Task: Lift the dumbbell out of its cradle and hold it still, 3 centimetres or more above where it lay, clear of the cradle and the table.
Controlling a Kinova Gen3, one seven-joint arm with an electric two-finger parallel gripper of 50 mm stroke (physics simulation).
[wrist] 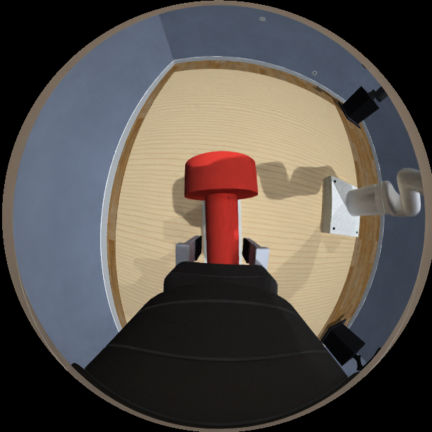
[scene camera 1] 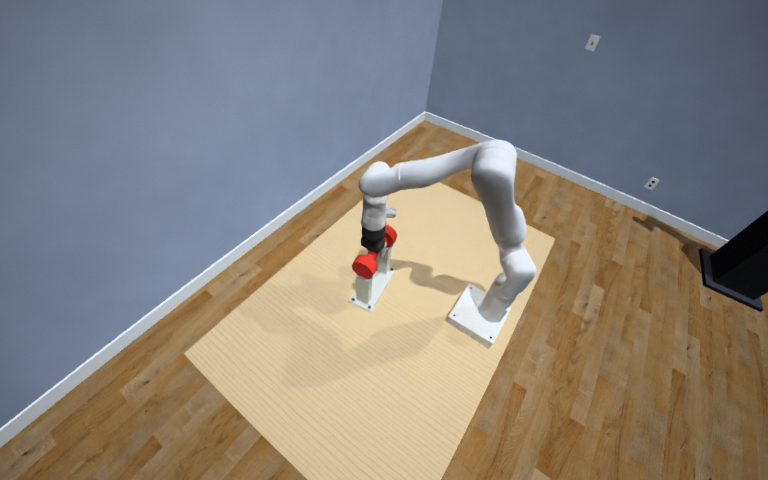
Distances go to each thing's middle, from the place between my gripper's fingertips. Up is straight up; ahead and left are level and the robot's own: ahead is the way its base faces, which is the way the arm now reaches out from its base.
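The red dumbbell (scene camera 1: 365,266) is in view, and I have my gripper 10 mm to the right of it and 20 mm below it. There is the cradle (scene camera 1: 368,291) as well, which is 10 mm to the left of my hand and 110 mm below it.
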